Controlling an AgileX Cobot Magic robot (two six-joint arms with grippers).
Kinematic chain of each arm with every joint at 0, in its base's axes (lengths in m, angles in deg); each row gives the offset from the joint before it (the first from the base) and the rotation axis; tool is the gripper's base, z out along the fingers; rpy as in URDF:
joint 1: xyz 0 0 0.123 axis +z
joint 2: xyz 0 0 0 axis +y
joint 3: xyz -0.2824 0 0.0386 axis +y
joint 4: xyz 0.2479 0 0.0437 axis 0.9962 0 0.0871
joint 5: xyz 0 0 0 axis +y
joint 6: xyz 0.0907 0 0.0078 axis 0.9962 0 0.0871
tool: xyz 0 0 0 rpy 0 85 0
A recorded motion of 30 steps. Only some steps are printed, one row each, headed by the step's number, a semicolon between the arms.
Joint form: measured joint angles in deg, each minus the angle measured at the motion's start. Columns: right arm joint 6, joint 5, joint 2, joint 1, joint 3, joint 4; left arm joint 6, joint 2, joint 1, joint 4, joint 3, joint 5.
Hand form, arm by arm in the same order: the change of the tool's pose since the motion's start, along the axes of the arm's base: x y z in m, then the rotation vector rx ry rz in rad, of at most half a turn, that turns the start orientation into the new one. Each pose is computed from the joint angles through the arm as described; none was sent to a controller.
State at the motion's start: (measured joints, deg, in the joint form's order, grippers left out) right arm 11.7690 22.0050 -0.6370 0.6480 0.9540 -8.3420; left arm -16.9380 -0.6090 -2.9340 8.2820 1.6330 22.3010
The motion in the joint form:
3: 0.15 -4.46 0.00 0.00 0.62 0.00; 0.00 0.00 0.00 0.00 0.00 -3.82
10: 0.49 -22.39 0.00 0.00 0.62 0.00; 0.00 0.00 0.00 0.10 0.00 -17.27
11: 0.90 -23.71 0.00 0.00 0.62 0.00; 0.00 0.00 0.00 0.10 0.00 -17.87
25: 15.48 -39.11 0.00 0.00 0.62 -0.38; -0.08 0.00 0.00 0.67 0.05 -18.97
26: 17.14 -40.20 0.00 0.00 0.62 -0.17; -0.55 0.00 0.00 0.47 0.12 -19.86
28: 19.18 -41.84 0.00 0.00 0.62 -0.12; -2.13 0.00 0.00 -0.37 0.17 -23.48
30: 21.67 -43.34 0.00 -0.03 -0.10 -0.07; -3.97 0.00 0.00 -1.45 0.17 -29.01
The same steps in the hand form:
3: 0.0021 0.0010 0.0031 0.0024 -0.0663 0.0106; 0.0017 -0.0009 0.0058 -0.0027 -0.0659 -0.0096
10: 0.0043 0.0051 0.0311 0.0085 -0.3760 0.0556; 0.0045 -0.0040 0.0267 -0.0105 -0.2981 -0.0435
11: 0.0041 0.0054 0.0332 0.0157 -0.3989 0.0583; 0.0045 -0.0042 0.0276 -0.0109 -0.3084 -0.0450
25: -0.0015 0.0090 0.0566 0.2686 -0.6588 0.1091; 0.0045 -0.0044 0.0290 -0.0031 -0.3268 -0.0485
26: -0.0022 0.0091 0.0582 0.3019 -0.6761 0.1147; 0.0045 -0.0046 0.0300 -0.0154 -0.3407 -0.0493
28: -0.0032 0.0095 0.0606 0.3394 -0.7019 0.1248; 0.0042 -0.0055 0.0354 -0.0602 -0.4011 -0.0537
30: -0.0052 0.0097 0.0669 0.3842 -0.7371 0.1376; 0.0030 -0.0064 0.0441 -0.1155 -0.4948 -0.0634

